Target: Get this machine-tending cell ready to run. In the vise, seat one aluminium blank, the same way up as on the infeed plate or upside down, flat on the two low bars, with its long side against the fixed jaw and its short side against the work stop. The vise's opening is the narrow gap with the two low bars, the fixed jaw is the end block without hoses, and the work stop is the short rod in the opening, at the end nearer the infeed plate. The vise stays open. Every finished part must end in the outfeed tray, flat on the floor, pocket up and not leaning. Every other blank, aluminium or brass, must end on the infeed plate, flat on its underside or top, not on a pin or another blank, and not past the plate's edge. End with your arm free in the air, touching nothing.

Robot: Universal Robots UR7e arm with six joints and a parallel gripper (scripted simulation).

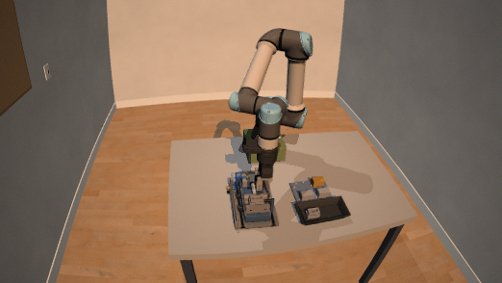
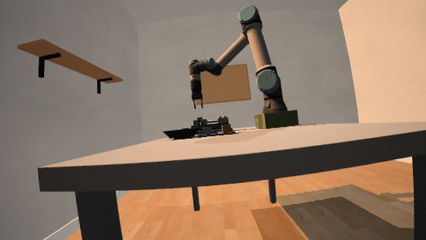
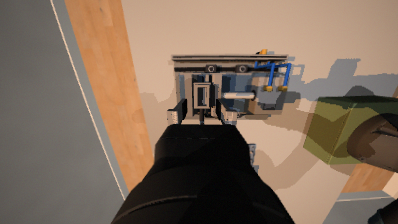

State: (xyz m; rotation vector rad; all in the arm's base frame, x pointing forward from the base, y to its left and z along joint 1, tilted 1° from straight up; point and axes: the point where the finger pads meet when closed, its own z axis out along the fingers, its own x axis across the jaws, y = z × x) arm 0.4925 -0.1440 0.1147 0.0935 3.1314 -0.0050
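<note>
Right now the vise is 70 mm behind my hand and 160 mm below it. Round my hand: brass blank (150 mm behind, 350 mm to the left, 170 mm below).
</note>
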